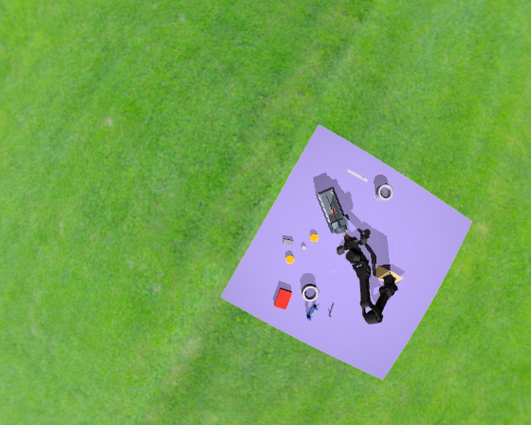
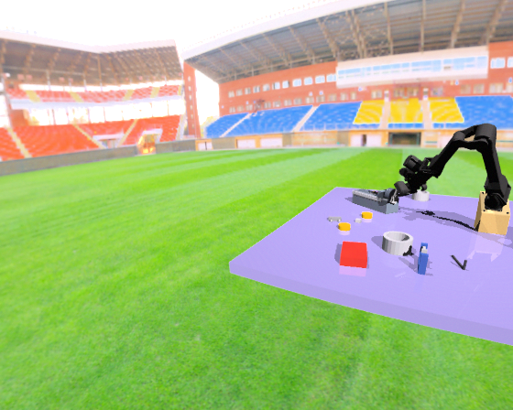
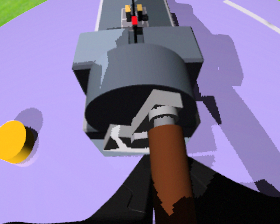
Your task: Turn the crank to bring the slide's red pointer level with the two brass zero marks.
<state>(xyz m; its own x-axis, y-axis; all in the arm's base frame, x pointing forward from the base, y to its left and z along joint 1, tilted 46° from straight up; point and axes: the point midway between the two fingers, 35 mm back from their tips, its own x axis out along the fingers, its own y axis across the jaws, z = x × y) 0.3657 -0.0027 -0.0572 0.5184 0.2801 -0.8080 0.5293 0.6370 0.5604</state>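
Right now my gripper tip is 120 mm short of the red pointer, 70 mm to the left of it and 10 mm above it. From my gripper tip the other things lie so: brown crank handle (10 mm behind, 10 mm to the left, 20 mm above); white bar (120 mm ahead, 380 mm to the right, 90 mm below); small grey bracket (250 mm ahead, 240 mm to the left, 90 mm below).
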